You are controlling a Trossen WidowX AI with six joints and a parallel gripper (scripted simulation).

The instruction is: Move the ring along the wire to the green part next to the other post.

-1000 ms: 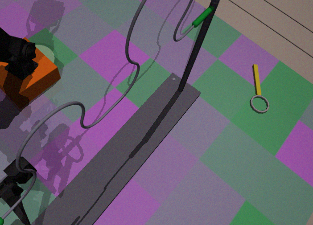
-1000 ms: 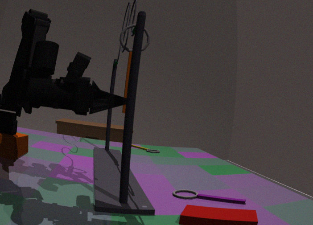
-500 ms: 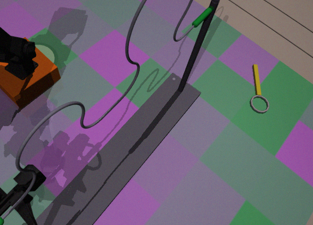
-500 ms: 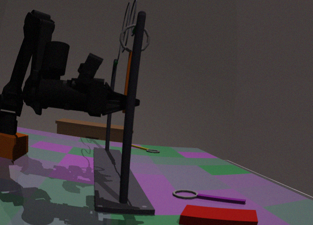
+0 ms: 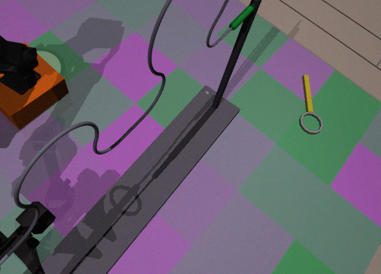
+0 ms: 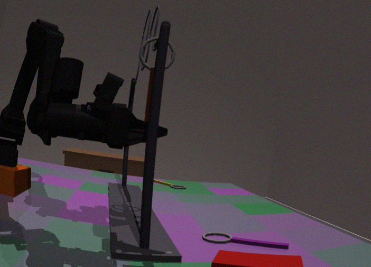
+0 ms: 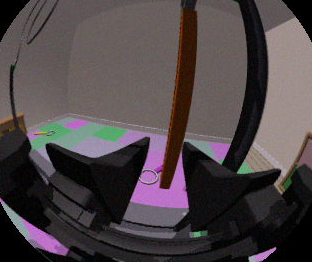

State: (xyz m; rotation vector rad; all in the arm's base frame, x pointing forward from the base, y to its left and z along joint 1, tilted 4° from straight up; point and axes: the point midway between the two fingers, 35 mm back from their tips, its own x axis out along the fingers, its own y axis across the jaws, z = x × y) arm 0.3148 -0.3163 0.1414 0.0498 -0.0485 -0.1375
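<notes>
The orange-handled ring lies 3 cm behind my gripper tip and 8 cm above it. The rest, counted from my gripper tip: red block: 11 cm ahead, 16 cm to the right, 20 cm below; purple-handled ring: 16 cm ahead, 2 cm to the right, 20 cm below; yellow-handled ring: 26 cm ahead, 67 cm to the left, 20 cm below.
</notes>
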